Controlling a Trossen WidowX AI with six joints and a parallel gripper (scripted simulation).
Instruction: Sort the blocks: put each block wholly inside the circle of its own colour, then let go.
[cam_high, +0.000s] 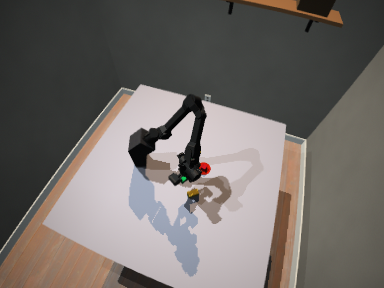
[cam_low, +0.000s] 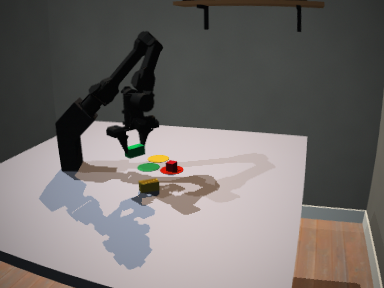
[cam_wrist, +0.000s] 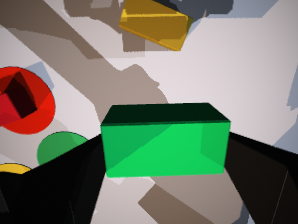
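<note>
My gripper is now 160 mm above the green circle, 150 mm to the right of it and 40 mm past it. From my hand the other things lie so: green block (30 mm below); then red block (160 mm to the left, 140 mm below, 60 mm ahead); then yellow block (140 mm below, 70 mm ahead, 30 mm to the right).
</note>
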